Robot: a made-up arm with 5 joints.
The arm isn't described. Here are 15 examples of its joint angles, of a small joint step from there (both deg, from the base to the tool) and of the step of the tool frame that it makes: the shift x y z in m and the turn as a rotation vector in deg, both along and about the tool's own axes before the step.
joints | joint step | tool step
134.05 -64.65 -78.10 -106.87 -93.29 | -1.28 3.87 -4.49 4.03 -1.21 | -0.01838 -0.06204 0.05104 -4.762 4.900 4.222
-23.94 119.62 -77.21 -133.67 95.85 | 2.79 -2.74 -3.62 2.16 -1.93 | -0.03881 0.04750 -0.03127 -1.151 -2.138 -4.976
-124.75 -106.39 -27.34 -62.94 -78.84 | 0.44 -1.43 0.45 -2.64 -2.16 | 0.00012 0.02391 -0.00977 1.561 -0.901 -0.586
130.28 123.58 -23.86 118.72 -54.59 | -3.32 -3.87 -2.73 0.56 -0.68 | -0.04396 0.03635 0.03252 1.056 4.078 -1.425
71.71 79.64 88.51 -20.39 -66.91 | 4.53 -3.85 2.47 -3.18 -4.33 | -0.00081 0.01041 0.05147 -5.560 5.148 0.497
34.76 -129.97 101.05 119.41 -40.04 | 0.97 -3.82 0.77 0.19 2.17 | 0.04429 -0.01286 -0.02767 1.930 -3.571 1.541
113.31 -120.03 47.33 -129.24 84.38 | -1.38 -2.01 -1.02 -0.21 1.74 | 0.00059 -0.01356 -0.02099 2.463 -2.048 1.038
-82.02 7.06 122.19 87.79 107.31 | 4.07 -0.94 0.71 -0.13 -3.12 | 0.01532 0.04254 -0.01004 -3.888 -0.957 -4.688
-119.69 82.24 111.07 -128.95 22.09 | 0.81 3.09 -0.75 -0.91 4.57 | -0.00393 -0.00876 0.01642 5.817 3.142 0.809
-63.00 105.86 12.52 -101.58 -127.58 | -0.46 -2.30 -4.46 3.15 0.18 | -0.01479 -0.05069 -0.02570 -0.626 -2.028 3.840
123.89 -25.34 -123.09 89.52 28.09 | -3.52 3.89 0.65 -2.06 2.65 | 0.02421 -0.06550 -0.06448 7.988 -0.923 3.485
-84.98 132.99 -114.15 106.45 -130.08 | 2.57 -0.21 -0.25 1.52 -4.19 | -0.01443 0.01082 0.02502 -4.079 2.212 -0.187
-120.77 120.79 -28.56 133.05 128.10 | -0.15 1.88 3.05 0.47 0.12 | 0.02663 0.04989 0.00115 -2.083 1.018 -3.050
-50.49 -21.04 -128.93 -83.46 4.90 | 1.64 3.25 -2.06 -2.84 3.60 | -0.00215 0.03161 -0.02139 8.108 0.434 -2.856
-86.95 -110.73 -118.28 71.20 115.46 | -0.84 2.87 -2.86 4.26 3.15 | 0.02760 0.00527 0.03847 1.002 3.302 0.415
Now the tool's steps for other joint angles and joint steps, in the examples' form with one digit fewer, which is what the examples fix.
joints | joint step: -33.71 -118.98 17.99 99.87 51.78 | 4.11 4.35 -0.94 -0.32 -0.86
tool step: -0.0690 0.0405 -0.0300 -3.58 -5.28 -1.74
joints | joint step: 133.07 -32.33 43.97 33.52 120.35 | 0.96 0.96 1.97 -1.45 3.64
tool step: -0.0215 -0.0174 -0.0255 4.77 -2.80 1.01
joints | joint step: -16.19 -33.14 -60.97 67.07 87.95 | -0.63 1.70 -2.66 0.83 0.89
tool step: 0.0262 -0.0114 0.0264 -0.43 2.69 2.39
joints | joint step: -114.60 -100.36 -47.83 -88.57 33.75 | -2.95 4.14 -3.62 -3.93 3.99
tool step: -0.0131 0.0472 -0.0247 7.46 -0.41 -5.96
